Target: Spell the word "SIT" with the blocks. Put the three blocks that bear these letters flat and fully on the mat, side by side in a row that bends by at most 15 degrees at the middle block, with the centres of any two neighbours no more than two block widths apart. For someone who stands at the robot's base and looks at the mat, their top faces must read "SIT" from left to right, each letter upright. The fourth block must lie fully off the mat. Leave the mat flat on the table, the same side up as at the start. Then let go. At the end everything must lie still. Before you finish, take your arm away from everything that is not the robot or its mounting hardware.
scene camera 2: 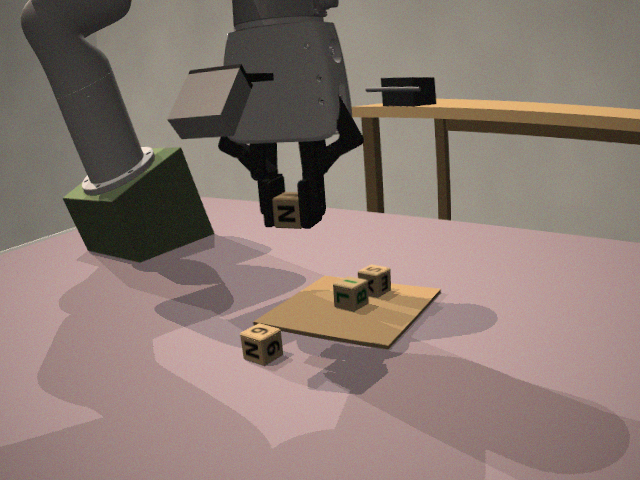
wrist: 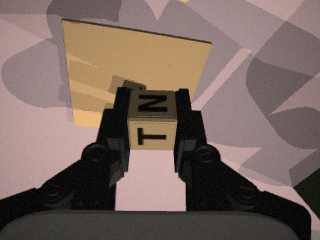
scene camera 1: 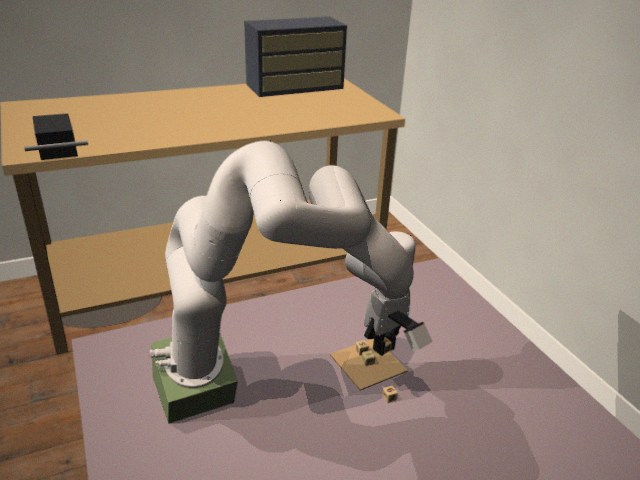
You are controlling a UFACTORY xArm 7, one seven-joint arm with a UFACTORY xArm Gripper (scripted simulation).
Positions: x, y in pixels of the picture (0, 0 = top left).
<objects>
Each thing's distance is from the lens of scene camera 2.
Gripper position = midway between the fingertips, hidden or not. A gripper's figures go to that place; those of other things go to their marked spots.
my gripper (scene camera 2: 294, 223): 49 cm
tan mat (scene camera 2: 311, 312): 56 cm
wooden block (scene camera 2: 286, 213): 48 cm
The marked spots on the wooden block and the tan mat are 13 cm apart.
</objects>
